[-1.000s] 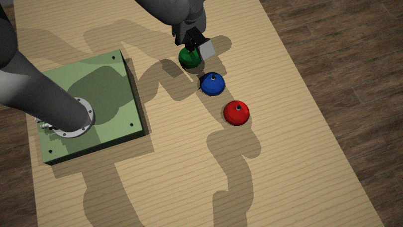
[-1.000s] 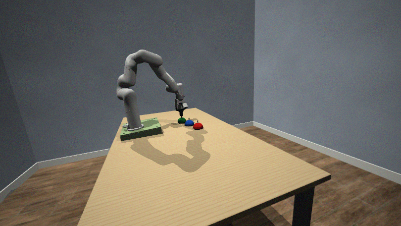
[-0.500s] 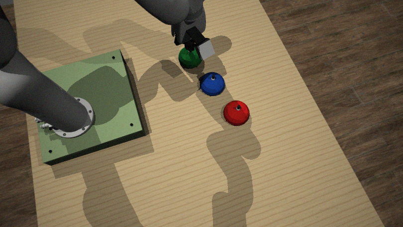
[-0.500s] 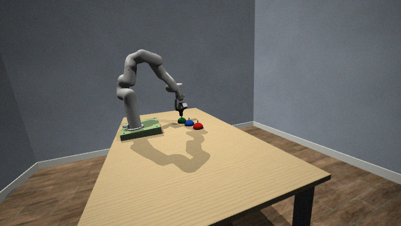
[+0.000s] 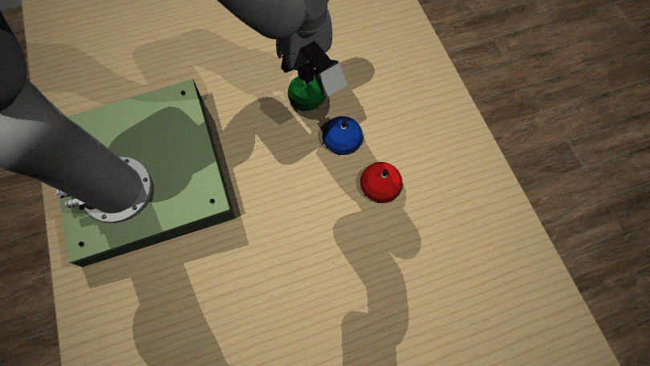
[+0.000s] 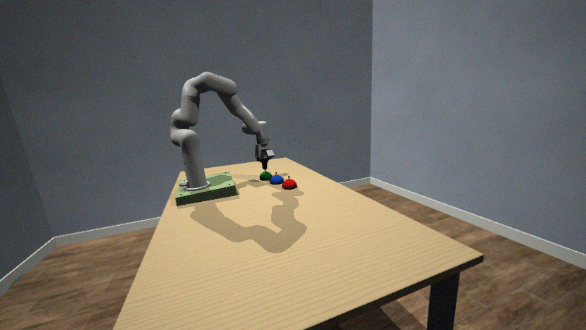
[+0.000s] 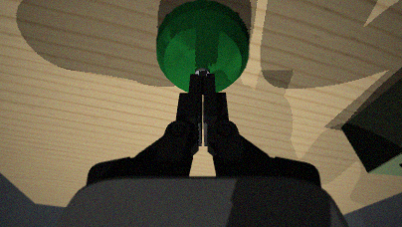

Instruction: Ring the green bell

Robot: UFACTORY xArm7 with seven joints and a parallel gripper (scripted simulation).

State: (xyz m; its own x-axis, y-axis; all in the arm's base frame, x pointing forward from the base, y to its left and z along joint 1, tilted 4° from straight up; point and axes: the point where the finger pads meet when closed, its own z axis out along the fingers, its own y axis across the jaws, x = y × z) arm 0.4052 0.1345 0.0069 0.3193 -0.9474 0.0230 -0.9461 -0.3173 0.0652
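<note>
The green bell lies 5 cm below my hand. Also, from my hand: red bell 8 cm ahead, 25 cm to the right, 5 cm below; blue bell 4 cm ahead, 12 cm to the right, 5 cm below.
</note>
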